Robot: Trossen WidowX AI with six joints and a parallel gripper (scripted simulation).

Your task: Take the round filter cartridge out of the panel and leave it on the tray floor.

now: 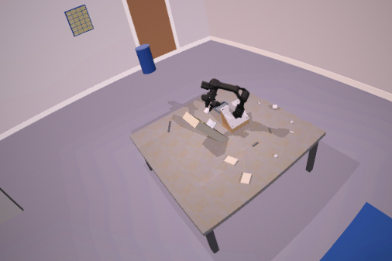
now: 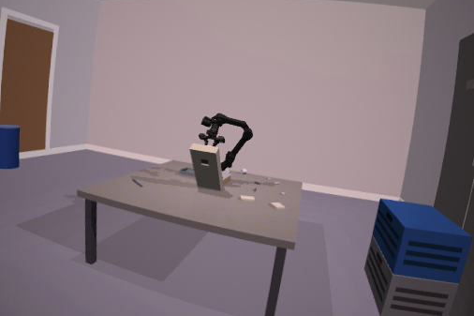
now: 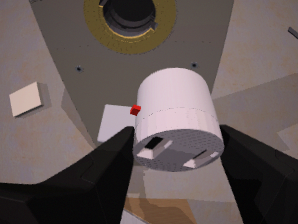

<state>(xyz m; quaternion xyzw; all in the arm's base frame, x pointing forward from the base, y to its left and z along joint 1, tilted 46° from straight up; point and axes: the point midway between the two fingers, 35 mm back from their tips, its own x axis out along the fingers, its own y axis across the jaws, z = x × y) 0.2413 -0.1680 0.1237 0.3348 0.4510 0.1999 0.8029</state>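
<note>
The shallow grey tray is 320 mm behind my gripper tip, 260 mm to the right of it and 280 mm below it. From my gripper tip the other things lie so: white round filter cartridge right at my gripper tip; service panel 70 mm ahead, 30 mm to the left, 120 mm below.
</note>
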